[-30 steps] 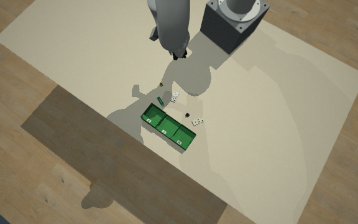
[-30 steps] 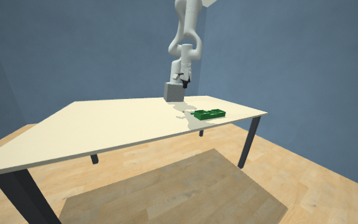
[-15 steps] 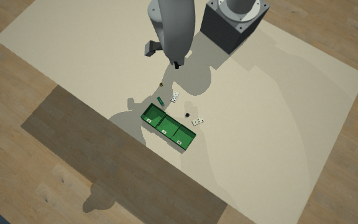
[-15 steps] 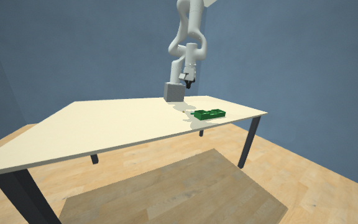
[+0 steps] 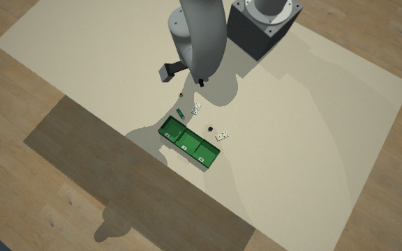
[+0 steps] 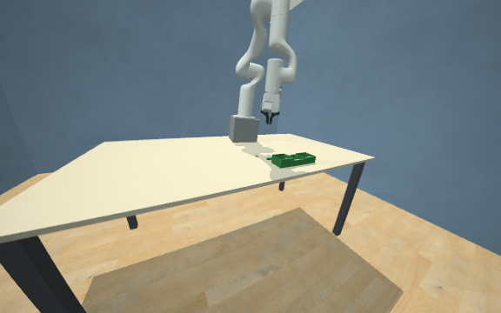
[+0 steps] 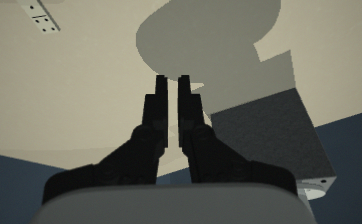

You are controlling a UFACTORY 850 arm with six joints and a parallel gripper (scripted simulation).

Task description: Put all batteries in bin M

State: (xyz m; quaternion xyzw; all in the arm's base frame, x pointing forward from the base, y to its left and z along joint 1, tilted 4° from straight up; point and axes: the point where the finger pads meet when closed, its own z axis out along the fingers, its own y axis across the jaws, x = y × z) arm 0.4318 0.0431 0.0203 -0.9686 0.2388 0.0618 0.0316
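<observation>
My hand is 16 cm short of the row of green bins, 11 cm to the right of it and 19 cm above it. From my hand the other things lie so: small brass-coloured thing (4 cm ahead, 8 cm to the right, 21 cm below); then white domino (4 cm ahead, 2 cm to the left, 21 cm below); then green AA battery (10 cm ahead, 1 cm to the right, 21 cm below).
</observation>
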